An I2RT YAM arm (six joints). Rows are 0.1 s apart.
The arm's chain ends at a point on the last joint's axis. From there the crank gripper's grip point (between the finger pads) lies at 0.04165 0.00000 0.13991 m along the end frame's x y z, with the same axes.
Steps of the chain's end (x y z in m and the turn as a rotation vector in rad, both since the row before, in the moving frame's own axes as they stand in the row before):
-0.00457, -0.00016, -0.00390, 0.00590, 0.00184, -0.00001
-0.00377, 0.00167, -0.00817, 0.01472, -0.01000, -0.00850
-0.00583, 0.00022, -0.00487, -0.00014, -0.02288, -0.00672
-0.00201, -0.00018, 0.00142, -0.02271, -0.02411, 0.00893
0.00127, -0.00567, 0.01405, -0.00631, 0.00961, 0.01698
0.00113, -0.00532, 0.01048, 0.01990, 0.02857, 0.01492
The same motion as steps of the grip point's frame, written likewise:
-0.00431, -0.00099, -0.00398, 0.00590, 0.00184, -0.00001
-0.00518, -0.00074, -0.00778, 0.01472, -0.01000, -0.00850
-0.00904, -0.00003, -0.00395, -0.00014, -0.02288, -0.00672
-0.00541, 0.00336, 0.00234, -0.02271, -0.02411, 0.00893
0.00260, -0.00407, 0.01364, -0.00631, 0.00961, 0.01698
0.00513, -0.00744, 0.00921, 0.01990, 0.02857, 0.01492

